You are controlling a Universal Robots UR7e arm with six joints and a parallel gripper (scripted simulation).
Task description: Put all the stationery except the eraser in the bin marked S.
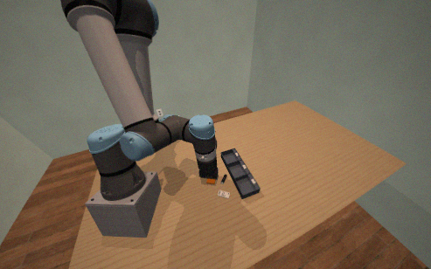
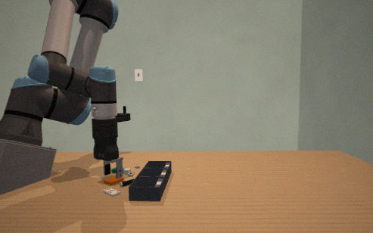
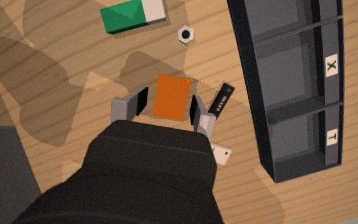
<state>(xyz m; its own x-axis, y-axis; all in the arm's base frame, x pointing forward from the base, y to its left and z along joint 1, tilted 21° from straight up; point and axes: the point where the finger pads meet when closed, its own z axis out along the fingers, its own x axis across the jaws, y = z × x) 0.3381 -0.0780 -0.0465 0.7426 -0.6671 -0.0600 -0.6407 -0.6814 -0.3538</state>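
Right now the orange block is 30 mm below my hand. Also, from my hand: white flat piece 10 mm ahead, 100 mm to the right, 30 mm below; then black stick 50 mm ahead, 40 mm to the right, 30 mm below; then green-and-white stick 20 mm ahead, 90 mm to the left, 30 mm below.
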